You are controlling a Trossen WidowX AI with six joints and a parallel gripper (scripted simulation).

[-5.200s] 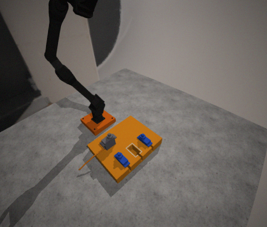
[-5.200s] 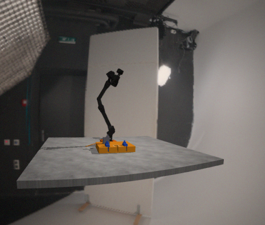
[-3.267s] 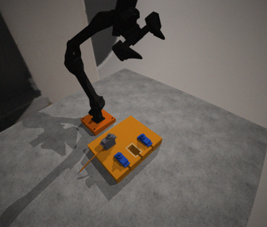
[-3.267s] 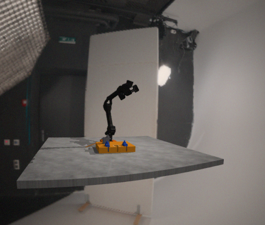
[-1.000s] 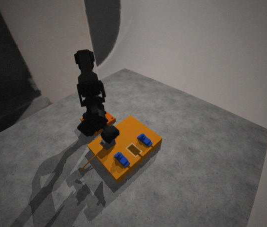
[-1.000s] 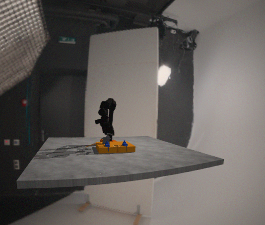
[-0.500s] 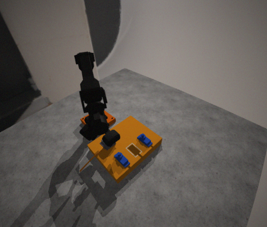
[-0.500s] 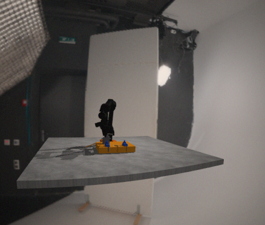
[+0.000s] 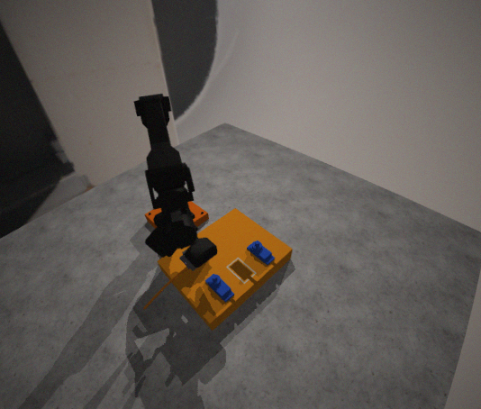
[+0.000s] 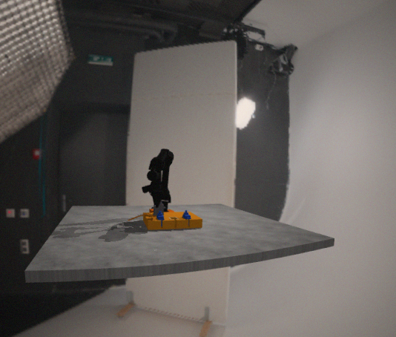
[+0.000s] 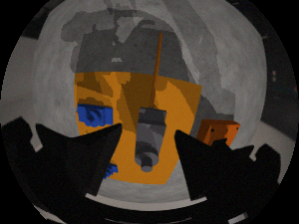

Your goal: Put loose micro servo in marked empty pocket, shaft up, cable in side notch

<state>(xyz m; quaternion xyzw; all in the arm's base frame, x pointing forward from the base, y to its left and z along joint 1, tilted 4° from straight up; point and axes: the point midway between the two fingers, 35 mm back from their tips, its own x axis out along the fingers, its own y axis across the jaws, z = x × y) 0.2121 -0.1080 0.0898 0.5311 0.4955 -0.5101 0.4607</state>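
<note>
My gripper tip is 8 cm to the right of the orange deck and 7 cm above it.
</note>
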